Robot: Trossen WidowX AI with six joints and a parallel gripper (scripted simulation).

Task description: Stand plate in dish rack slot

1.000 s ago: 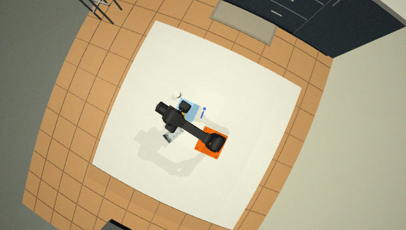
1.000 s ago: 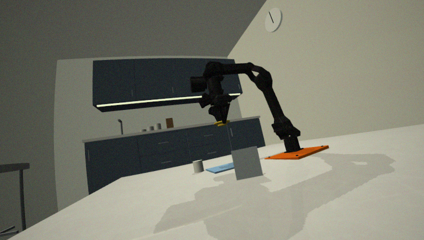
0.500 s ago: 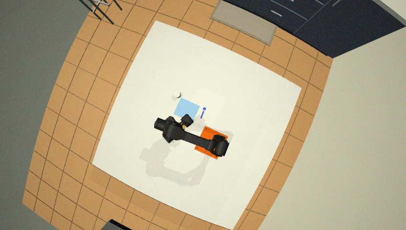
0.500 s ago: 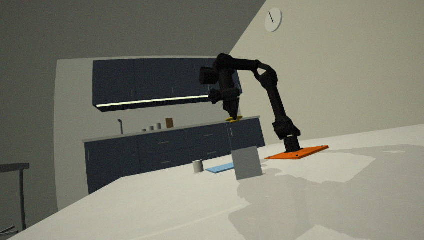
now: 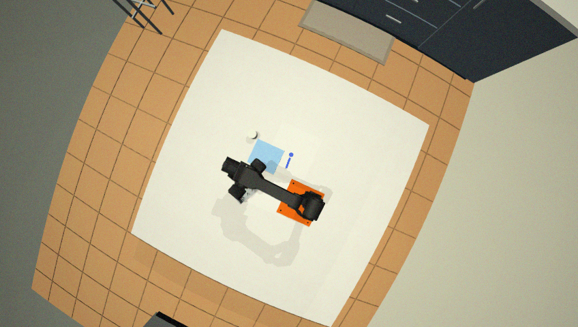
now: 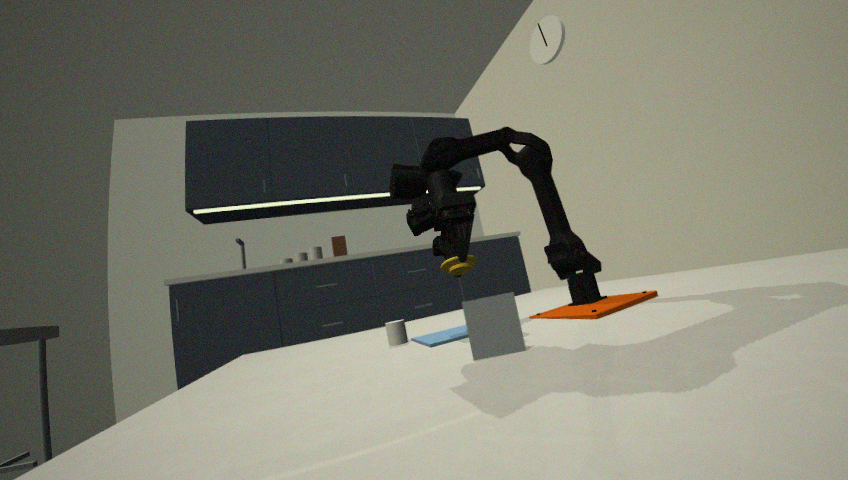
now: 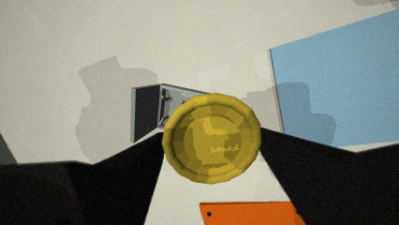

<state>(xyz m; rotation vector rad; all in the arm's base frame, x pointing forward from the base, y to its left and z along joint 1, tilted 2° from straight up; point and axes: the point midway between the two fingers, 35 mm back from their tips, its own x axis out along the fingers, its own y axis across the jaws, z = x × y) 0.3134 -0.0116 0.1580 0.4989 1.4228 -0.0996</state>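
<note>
The grey dish rack is 11 cm below my gripper tip and 5 cm to the left of it. Round my gripper tip: light blue mat 13 cm to the right, 13 cm below, 4 cm behind; yellow plate 1 cm above; white cup 22 cm to the right, 10 cm below, 6 cm ahead.
</note>
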